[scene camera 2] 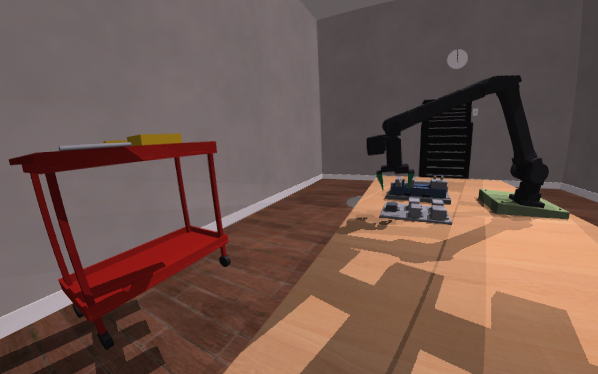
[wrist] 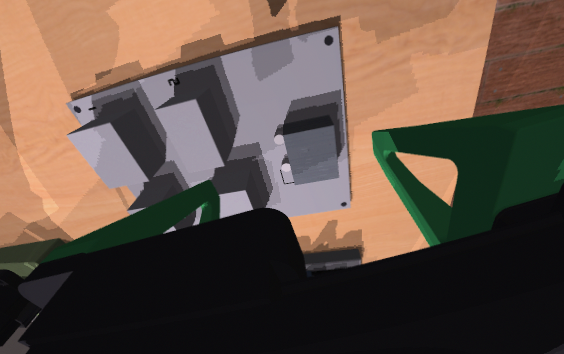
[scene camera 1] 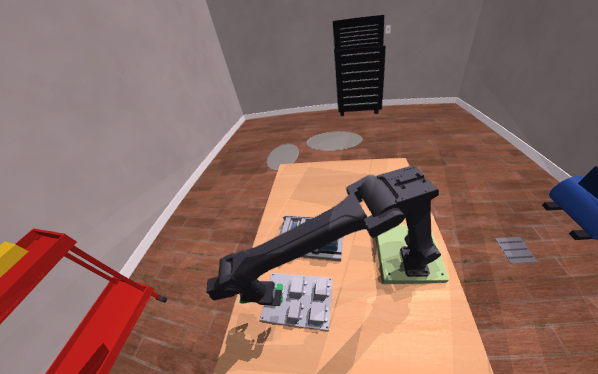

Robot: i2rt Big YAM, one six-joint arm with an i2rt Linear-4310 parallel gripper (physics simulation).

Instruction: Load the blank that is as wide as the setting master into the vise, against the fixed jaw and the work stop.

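Frame: origin at the arm's base, x ahead, y left, z up, level; metres.
Seen in the pictures: gripper, fingertip midpoint: [scene camera 2: 395, 190] [wrist: 290, 166] [scene camera 1: 269, 299]; arm's base, origin of the base link: [scene camera 2: 525, 202] [scene camera 1: 413, 261].
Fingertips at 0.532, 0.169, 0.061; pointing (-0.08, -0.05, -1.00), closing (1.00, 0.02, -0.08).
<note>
Pixels of each thing's top centre, then the offset from my fingertips to it, as dx, dy, dz. "pt": a spot on its surface instead. Level surfaces: height alone.
- grey plate, middle of its top: [wrist: 224, 161] [scene camera 1: 297, 298] [scene camera 2: 414, 211] -0.079, -0.033, -0.091
- darker grey block, middle of its top: [wrist: 312, 157] [scene camera 2: 392, 203] +0.012, -0.038, -0.066
- mark 1, surface spot: [wrist: 107, 152] pt -0.159, +0.021, -0.055
- mark 2, surface spot: [wrist: 192, 135] pt -0.077, +0.015, -0.055
- light block, middle of its top: [wrist: 234, 215] [scene camera 1: 296, 284] [scene camera 2: 414, 199] -0.078, -0.078, -0.055
- vise, middle of its top: [scene camera 1: 307, 226] [scene camera 2: 418, 178] -0.109, -0.309, +0.000
- wooden table, its level: dz -0.099
My gripper [scene camera 1: 262, 295] [scene camera 2: 396, 189] [wrist: 290, 166] is open and empty, its green fingers above the grey plate [scene camera 1: 275, 318] [scene camera 2: 395, 215] [wrist: 310, 75]. In the wrist view a darker grey block [wrist: 311, 152] stands beside two pins, between the fingertips in the picture but below them; whether it is the setting master I cannot tell. Light blocks stand at mark 1 [wrist: 107, 152] and mark 2 [wrist: 192, 135]; another light block [wrist: 235, 202] and one more are partly hidden by the left finger and gripper body. The vise [scene camera 1: 330, 245] [scene camera 2: 422, 190] is behind the plate, partly covered by the arm; its jaws and work stop are unclear.
The arm's green base plate [scene camera 1: 392, 270] [scene camera 2: 500, 204] is on the right side of the wooden table [scene camera 1: 400, 345] [scene camera 2: 525, 260]. A red cart [scene camera 1: 107, 320] [scene camera 2: 175, 148] stands left of the table. A black cabinet [scene camera 1: 360, 75] is at the far wall.
</note>
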